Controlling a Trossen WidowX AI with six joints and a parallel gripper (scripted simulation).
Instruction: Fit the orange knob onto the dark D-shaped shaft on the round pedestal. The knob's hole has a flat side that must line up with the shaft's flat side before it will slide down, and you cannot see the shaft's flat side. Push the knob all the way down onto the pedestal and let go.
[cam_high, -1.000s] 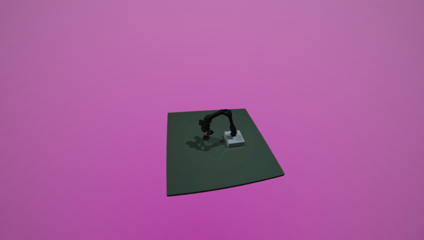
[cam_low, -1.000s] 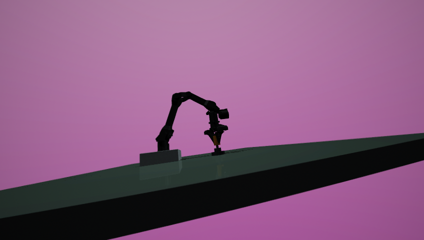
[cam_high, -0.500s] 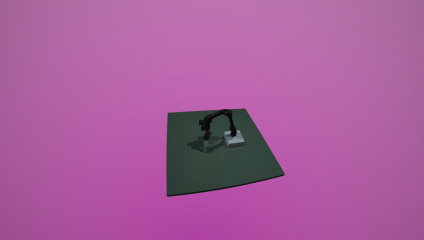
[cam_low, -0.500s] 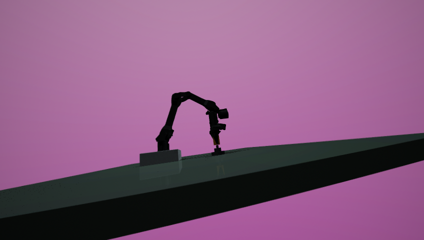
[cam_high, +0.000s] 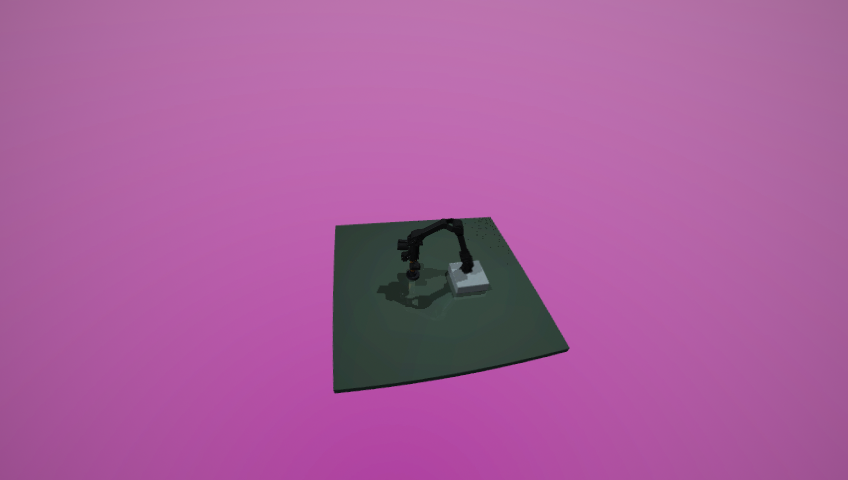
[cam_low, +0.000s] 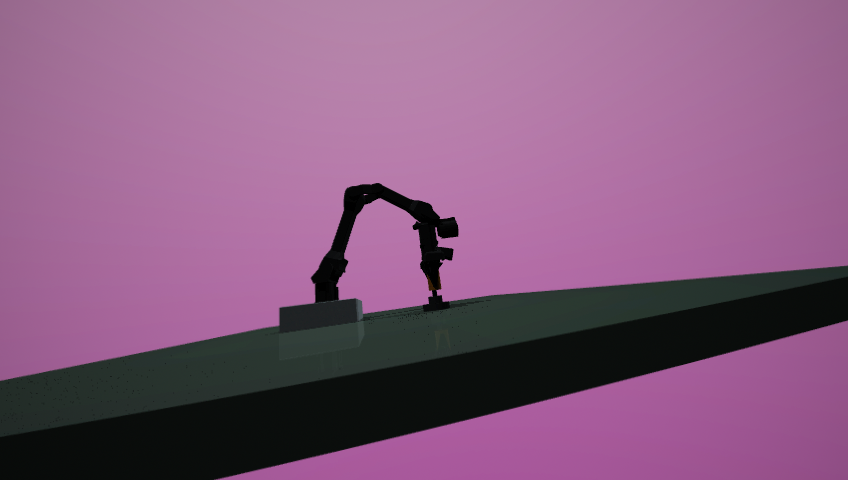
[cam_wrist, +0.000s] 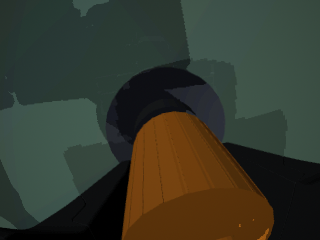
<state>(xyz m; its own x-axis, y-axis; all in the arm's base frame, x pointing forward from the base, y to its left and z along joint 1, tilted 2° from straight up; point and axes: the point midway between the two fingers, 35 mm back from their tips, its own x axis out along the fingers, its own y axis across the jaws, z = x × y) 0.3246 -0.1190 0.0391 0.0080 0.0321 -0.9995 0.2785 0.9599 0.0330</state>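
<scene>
Now: gripper tip 20 mm below the orange knob. From my gripper tip the other things lie so: round dark pedestal: 40 mm below.
</scene>
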